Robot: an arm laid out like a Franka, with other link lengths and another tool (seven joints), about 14 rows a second.
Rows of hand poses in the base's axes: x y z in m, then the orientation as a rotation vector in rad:
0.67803 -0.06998 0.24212 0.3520 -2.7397 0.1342
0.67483 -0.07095 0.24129 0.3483 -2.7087 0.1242
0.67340 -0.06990 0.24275 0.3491 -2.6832 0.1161
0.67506 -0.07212 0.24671 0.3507 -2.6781 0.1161
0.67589 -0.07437 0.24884 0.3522 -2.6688 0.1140
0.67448 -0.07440 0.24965 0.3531 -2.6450 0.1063
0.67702 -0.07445 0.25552 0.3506 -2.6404 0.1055
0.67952 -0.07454 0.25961 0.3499 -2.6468 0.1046
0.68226 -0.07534 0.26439 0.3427 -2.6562 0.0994
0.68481 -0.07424 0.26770 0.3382 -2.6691 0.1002
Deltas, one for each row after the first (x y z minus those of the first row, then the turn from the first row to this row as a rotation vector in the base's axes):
-0.00320 -0.00097 -0.00083 0.0019 0.0321 -0.0025
-0.00463 0.00008 0.00063 0.0041 0.0582 -0.0018
-0.00297 -0.00214 0.00459 0.0036 0.0631 -0.0004
-0.00214 -0.00439 0.00672 0.0040 0.0724 0.0008
-0.00355 -0.00442 0.00753 0.0062 0.0967 0.0016
-0.00101 -0.00447 0.01340 0.0058 0.1015 0.0000
0.00149 -0.00456 0.01749 0.0072 0.0954 -0.0010
0.00423 -0.00536 0.02227 0.0111 0.0873 -0.0073
0.00678 -0.00426 0.02558 0.0116 0.0748 -0.0110

